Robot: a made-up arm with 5 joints. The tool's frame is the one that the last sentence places.
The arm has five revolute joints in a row. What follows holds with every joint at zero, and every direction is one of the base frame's. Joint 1 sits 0.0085 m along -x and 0.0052 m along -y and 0.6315 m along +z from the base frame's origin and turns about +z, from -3.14 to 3.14 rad. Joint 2 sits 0.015 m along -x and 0.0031 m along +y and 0.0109 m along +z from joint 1 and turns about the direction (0, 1, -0.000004), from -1.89 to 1.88 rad. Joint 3 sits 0.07 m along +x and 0.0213 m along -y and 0.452 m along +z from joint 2 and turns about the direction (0, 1, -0.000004), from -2.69 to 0.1 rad. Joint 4 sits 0.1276 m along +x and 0.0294 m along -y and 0.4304 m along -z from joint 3 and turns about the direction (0, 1, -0.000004), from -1.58 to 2.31 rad. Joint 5 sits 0.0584 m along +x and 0.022 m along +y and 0.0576 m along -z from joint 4 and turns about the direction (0, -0.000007, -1), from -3.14 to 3.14 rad. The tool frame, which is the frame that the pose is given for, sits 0.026 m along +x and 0.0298 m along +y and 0.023 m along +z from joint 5; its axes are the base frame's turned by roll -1.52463, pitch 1.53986 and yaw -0.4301 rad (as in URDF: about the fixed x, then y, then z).
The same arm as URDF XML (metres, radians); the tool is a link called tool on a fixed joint. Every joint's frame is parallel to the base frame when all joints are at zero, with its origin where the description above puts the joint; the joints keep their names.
<robot name="arm">
  <link name="base"/>
  <link name="link1"/>
  <link name="link2"/>
  <link name="link3"/>
  <link name="link4"/>
  <link name="link5"/>
  <link name="tool"/>
  <joint name="joint 1" type="revolute">
    <parent link="base"/>
    <child link="link1"/>
    <origin xyz="-0.0085 -0.0052 0.6315"/>
    <axis xyz="0 0 1"/>
    <limit lower="-3.14" upper="3.14"/>
  </joint>
  <joint name="joint 2" type="revolute">
    <parent link="link1"/>
    <child link="link2"/>
    <origin xyz="-0.015 0.0031 0.0109"/>
    <axis xyz="0 1 0"/>
    <limit lower="-1.89" upper="1.88"/>
  </joint>
  <joint name="joint 3" type="revolute">
    <parent link="link2"/>
    <child link="link3"/>
    <origin xyz="0.07 -0.0213 0.452"/>
    <axis xyz="0 1 0"/>
    <limit lower="-2.69" upper="0.1"/>
  </joint>
  <joint name="joint 4" type="revolute">
    <parent link="link3"/>
    <child link="link4"/>
    <origin xyz="0.1276 -0.0294 -0.4304"/>
    <axis xyz="0 1 0"/>
    <limit lower="-1.58" upper="2.31"/>
  </joint>
  <joint name="joint 5" type="revolute">
    <parent link="link4"/>
    <child link="link5"/>
    <origin xyz="0.0584 0.022 -0.0576"/>
    <axis xyz="0 0 -1"/>
    <limit lower="-3.14" upper="3.14"/>
  </joint>
  <joint name="tool_fixed" type="fixed">
    <parent link="link5"/>
    <child link="tool"/>
    <origin xyz="0.026 0.0298 0.023" rpy="-1.5246 1.5399 -0.4301"/>
  </joint>
</robot>

